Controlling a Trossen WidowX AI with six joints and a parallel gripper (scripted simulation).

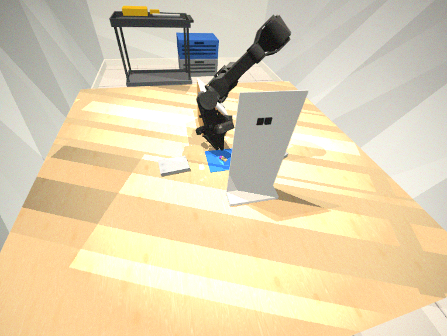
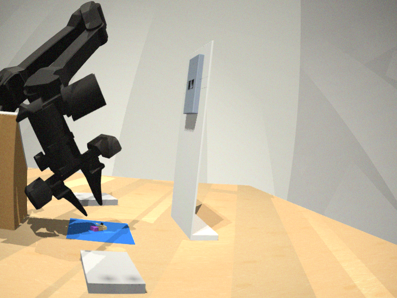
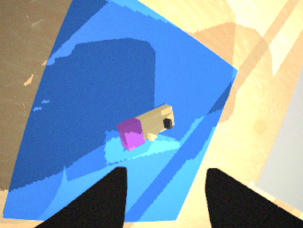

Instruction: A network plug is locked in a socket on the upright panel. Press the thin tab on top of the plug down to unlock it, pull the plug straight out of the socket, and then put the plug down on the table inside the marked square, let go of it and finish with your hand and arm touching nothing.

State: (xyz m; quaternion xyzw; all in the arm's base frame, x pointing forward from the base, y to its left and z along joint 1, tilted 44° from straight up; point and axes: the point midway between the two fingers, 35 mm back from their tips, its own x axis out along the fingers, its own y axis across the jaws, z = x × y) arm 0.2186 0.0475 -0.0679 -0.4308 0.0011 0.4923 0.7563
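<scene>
My gripper tip is 10 mm short of the network plug, 10 mm to the right of it and 30 mm above it. From my gripper tip the other things lie so: blue marked square (10 mm ahead, 10 mm to the left, 40 mm below); upright panel (190 mm ahead, 60 mm to the left, 120 mm above).
</scene>
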